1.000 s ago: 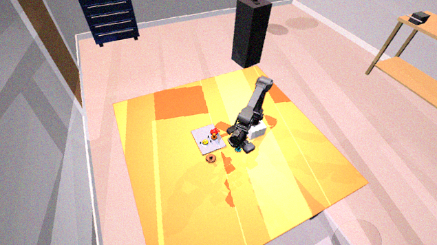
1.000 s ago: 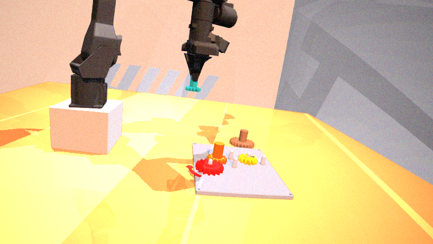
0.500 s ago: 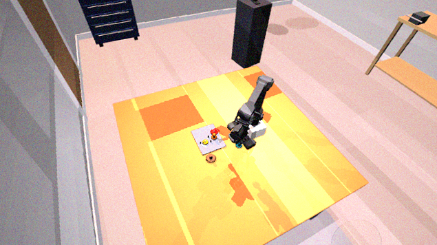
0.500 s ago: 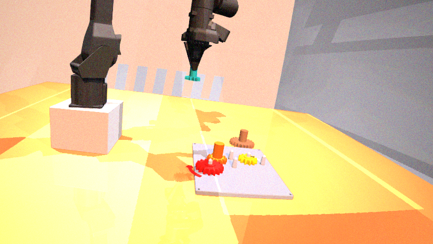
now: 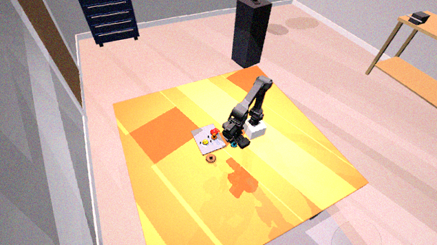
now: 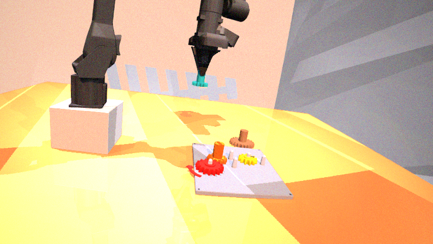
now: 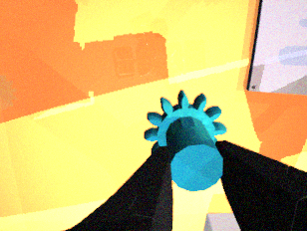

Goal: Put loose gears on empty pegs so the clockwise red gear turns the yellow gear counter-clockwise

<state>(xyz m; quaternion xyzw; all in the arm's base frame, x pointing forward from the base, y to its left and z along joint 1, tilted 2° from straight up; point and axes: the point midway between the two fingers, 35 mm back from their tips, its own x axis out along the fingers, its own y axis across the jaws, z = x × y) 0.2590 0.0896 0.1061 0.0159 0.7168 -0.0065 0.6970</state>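
The orange gear lies 180 mm to the right of my gripper tip, 140 mm below it and 10 mm ahead of it. From my gripper tip the other things lie so: brown gear (140 mm below, 120 mm ahead, 70 mm to the right); then teal gear (10 mm below); then yellow gear (180 mm to the right, 140 mm below, 80 mm ahead).
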